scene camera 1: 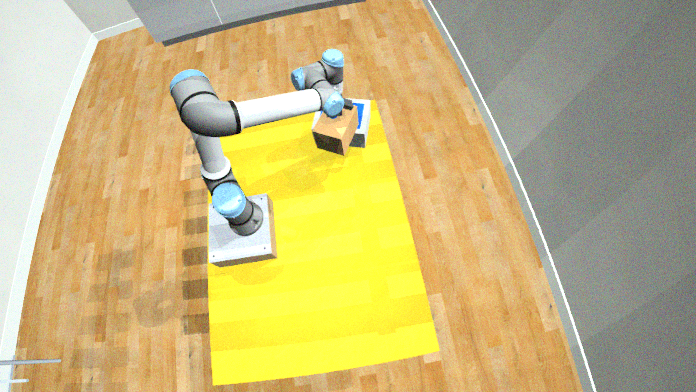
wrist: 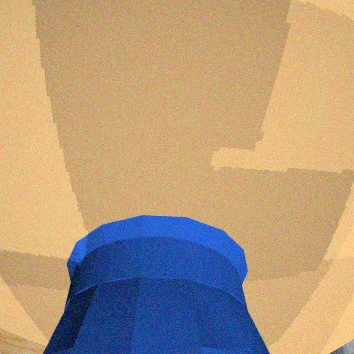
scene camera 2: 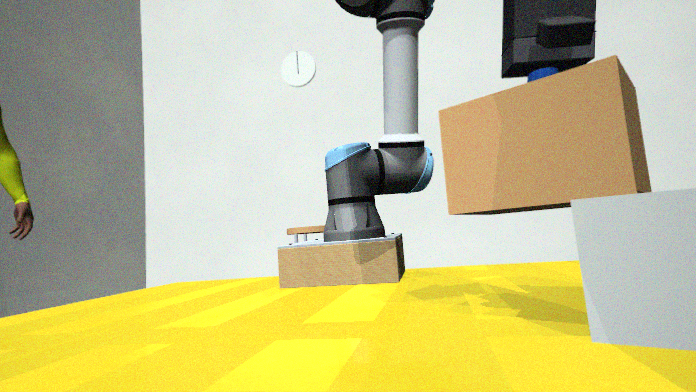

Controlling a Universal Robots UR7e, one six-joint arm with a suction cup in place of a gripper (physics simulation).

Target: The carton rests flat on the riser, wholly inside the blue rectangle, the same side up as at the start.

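Seen in the pictures: hand, its tool point: [scene camera 1: 332, 117] [wrist: 165, 251]; arm's base, origin of its link: [scene camera 1: 246, 219] [scene camera 2: 354, 238].
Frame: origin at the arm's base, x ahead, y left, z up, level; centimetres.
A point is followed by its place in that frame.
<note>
The brown carton [scene camera 1: 336, 127] @(z 15.1, x 46.7, y 21.8 cm) [scene camera 2: 555, 140] @(z 8.4, x 54.5, y 25.5 cm) [wrist: 160, 110] hangs under my suction cup [scene camera 2: 543, 74] [wrist: 157, 250], which is on its top face. In scene camera 2 the carton looks tilted, and its right lower part overlaps the near top edge of the riser [scene camera 2: 640, 265] @(z -3.7, x 60.6, y 27.9 cm) [scene camera 1: 358, 140] @(z -3.9, x 56.2, y 25.5 cm). Its left part sticks out past the riser, over the mat. Whether its underside touches the riser I cannot tell. Part of the blue rectangle [scene camera 1: 359, 120] @(z 2.1, x 58.8, y 32.1 cm) shows right of the carton in scene camera 1; the carton and the arm hide much of the rest.
The arm's base stands on a pedestal [scene camera 1: 225, 252] @(z 0.2, x -11.1, y -12.2 cm) [scene camera 2: 320, 267] @(z -5.8, x 8.7, y -7.3 cm) at the left edge of the yellow mat [scene camera 1: 325, 300] @(z -9.9, x 23.7, y -39.7 cm) [scene camera 2: 225, 350] @(z -9.9, x 56.6, y -8.7 cm). The arm's long link [scene camera 1: 280, 107] @(z 51.1, x 30.5, y 6.9 cm) reaches across above the mat. Part of a person [scene camera 2: 12, 170] shows at the left in scene camera 2.
</note>
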